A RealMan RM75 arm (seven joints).
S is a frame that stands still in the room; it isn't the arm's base.
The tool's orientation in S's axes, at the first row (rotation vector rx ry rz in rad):
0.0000, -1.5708, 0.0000
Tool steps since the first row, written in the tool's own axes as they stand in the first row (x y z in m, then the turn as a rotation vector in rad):
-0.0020, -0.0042, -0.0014, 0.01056, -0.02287, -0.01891
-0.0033, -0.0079, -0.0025, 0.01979, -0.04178, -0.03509
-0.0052, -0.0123, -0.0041, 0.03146, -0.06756, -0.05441
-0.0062, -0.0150, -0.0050, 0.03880, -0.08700, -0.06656
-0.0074, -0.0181, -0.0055, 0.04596, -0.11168, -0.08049
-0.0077, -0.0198, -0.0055, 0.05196, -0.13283, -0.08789
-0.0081, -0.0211, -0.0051, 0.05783, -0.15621, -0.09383
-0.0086, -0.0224, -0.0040, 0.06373, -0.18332, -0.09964
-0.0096, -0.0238, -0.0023, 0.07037, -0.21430, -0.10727
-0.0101, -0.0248, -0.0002, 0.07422, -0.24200, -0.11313
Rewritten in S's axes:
0.0014, -0.0042, -0.0020, 0.01891, -0.02287, 0.01056
0.0025, -0.0079, -0.0033, 0.03509, -0.04178, 0.01979
0.0041, -0.0123, -0.0052, 0.05441, -0.06756, 0.03146
0.0050, -0.0150, -0.0062, 0.06656, -0.08700, 0.03880
0.0055, -0.0181, -0.0074, 0.08049, -0.11168, 0.04596
0.0055, -0.0198, -0.0077, 0.08789, -0.13283, 0.05196
0.0051, -0.0211, -0.0081, 0.09383, -0.15621, 0.05783
0.0040, -0.0224, -0.0086, 0.09964, -0.18332, 0.06373
0.0023, -0.0238, -0.0096, 0.10727, -0.21430, 0.07037
0.0002, -0.0248, -0.0101, 0.11313, -0.24200, 0.07422

